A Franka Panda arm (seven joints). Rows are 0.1 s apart.
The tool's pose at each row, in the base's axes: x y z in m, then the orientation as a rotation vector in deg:
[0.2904, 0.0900, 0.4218, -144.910, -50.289, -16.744]
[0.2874, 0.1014, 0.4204, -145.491, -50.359, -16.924]
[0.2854, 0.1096, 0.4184, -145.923, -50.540, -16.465]
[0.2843, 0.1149, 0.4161, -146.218, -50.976, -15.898]
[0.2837, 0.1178, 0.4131, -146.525, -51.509, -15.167]
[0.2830, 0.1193, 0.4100, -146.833, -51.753, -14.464]
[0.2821, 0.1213, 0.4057, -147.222, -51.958, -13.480]
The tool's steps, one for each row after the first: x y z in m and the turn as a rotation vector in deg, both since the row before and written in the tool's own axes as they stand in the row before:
[0.0033, -0.0094, 0.0065, -0.593, -0.097, 0.005]
[0.0022, -0.0064, 0.0055, -0.278, -0.479, 0.013]
[0.0013, -0.0037, 0.0044, -0.170, -0.563, -0.166]
[0.0002, -0.0015, 0.0040, -0.152, -0.693, -0.204]
[-0.0007, -0.0005, 0.0034, -0.109, -0.606, -0.010]
[-0.0009, -0.0006, 0.0047, -0.092, -0.801, 0.072]

